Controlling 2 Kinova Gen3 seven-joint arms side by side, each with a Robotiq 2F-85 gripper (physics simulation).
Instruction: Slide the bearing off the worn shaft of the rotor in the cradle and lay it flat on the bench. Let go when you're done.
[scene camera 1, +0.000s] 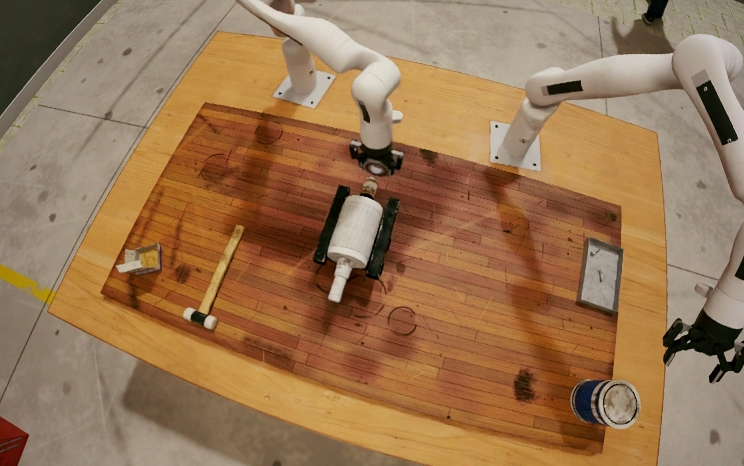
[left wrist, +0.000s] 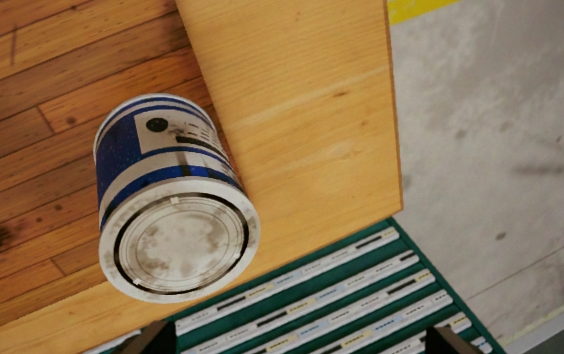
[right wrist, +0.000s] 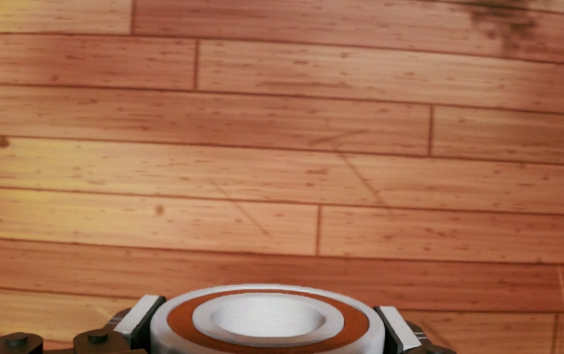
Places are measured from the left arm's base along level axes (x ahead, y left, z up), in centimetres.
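Pixels of known places: left gripper, fingertip midpoint: (scene camera 1: 688, 372) (left wrist: 300, 353); right gripper, fingertip midpoint: (scene camera 1: 376, 170) (right wrist: 268, 329); left arm's base, link origin: (scene camera 1: 515, 145); right arm's base, link origin: (scene camera 1: 304, 85).
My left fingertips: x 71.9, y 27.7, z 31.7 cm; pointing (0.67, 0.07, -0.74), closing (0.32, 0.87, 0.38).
For each thing: its middle in the pictures, then the offset to it from my left fingertips. "pt": a spot on its surface instead. Level surfaces: height alone.
- rotor, body centre: (scene camera 1: 353, 236) dz -17.0, dx -24.3, dy -73.8 cm
- black cradle, surface spot: (scene camera 1: 326, 233) pt dz -18.0, dx -24.4, dy -81.0 cm
- worn shaft, surface spot: (scene camera 1: 369, 188) pt dz -15.2, dx -37.3, dy -72.2 cm
- bearing, body centre: (right wrist: 267, 339) (scene camera 1: 376, 167) dz -17.1, dx -45.1, dy -71.5 cm
- hammer, body centre: (scene camera 1: 219, 273) dz -27.2, dx -11.0, dy -110.5 cm
- small open box, body centre: (scene camera 1: 139, 258) dz -23.2, dx -9.8, dy -134.7 cm
- bench, surface height: dz -31.7 cm
- grey tray, body centre: (scene camera 1: 601, 274) dz -27.7, dx -28.5, dy -1.8 cm
- white can, body centre: (left wrist: 168, 191) (scene camera 1: 603, 402) dz -22.2, dx +7.3, dy -5.1 cm
The rotor (scene camera 1: 356, 227), a pale cylinder, lies in the black cradle (scene camera 1: 326, 233) in scene camera 1. The worn shaft (scene camera 1: 369, 188), brownish and stained, sticks out at its upper end. My right gripper (scene camera 1: 376, 164) (right wrist: 268, 329) is shut on the bearing (scene camera 1: 367, 166) (right wrist: 356, 325), a grey ring with an orange band, gripped by its outer rim. The bearing is off the shaft, just beyond its tip, and its open bore faces the right wrist camera. My left gripper (scene camera 1: 692, 365) (left wrist: 300, 345) is open and empty, beyond the bench's right edge.
A hammer (scene camera 1: 220, 271) and a small open box (scene camera 1: 150, 257) lie at the left of the bench (scene camera 1: 439, 93). A grey tray (scene camera 1: 580, 274) with small parts lies at the right. A blue and white can (scene camera 1: 590, 402) (left wrist: 117, 155) stands near the lower right corner.
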